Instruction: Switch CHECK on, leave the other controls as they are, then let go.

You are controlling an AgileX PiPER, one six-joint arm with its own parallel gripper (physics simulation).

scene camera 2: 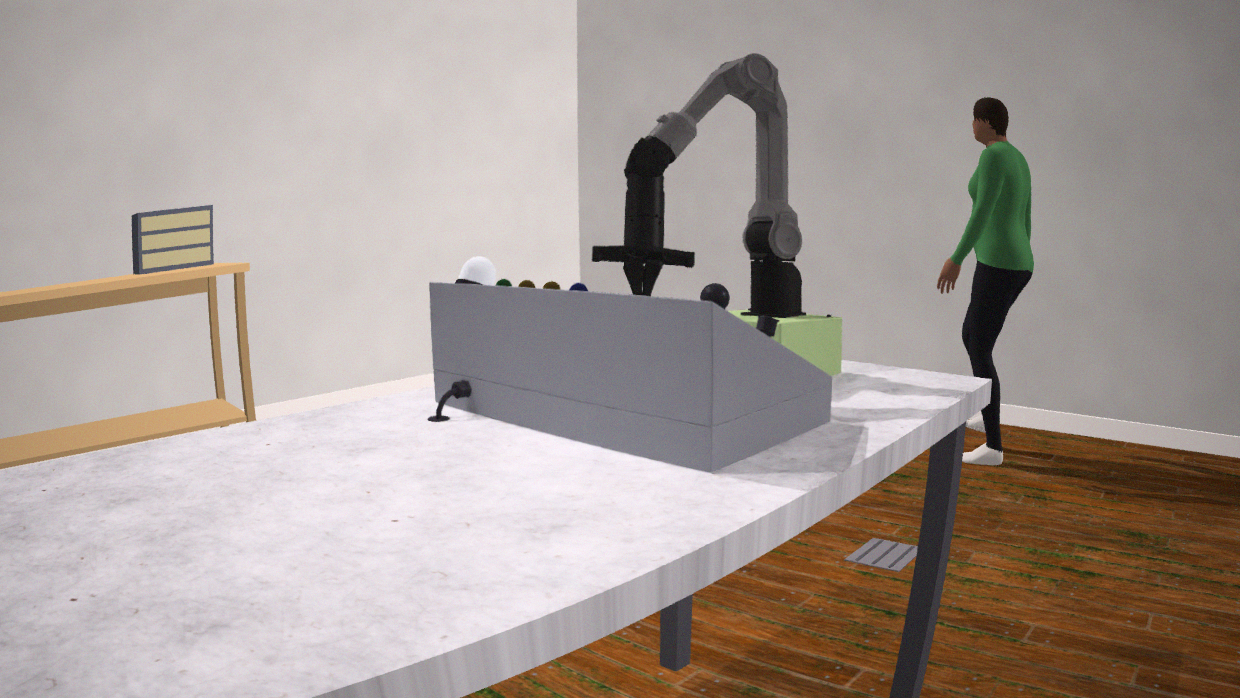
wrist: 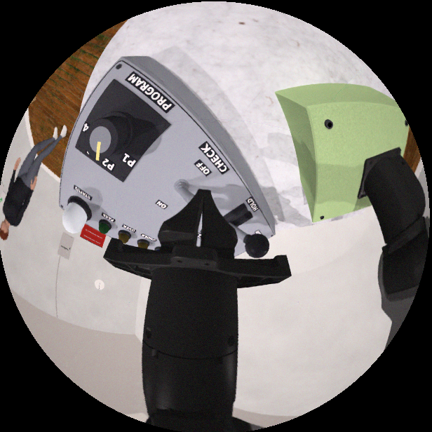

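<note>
The grey control console (scene camera 2: 572, 355) (wrist: 150, 185) stands on the table. In the wrist view the small metal CHECK toggle (wrist: 182, 185) lies between the OFF label (wrist: 202, 167) and the ON label (wrist: 161, 204); which way its lever leans is hard to tell. My gripper (wrist: 203, 196) is shut, its fingertips together and empty, seen just beside the toggle; whether they touch it is unclear. In the scene view the gripper (scene camera 2: 642, 292) points down behind the console's top edge, which hides its tips. The PROGRAM knob (wrist: 101, 140) and the HOLD lever's black ball (wrist: 257, 245) (scene camera 2: 714, 295) stand on either side.
A white dome lamp (scene camera 2: 477, 271) (wrist: 75, 218) and several small coloured lamps line the console's upper edge. The green base block (scene camera 2: 811, 344) (wrist: 345, 150) carries the arm. A person in green (scene camera 2: 1002, 208) stands beyond the table (scene camera 2: 347, 520). A wooden shelf (scene camera 2: 130, 281) stands at the left.
</note>
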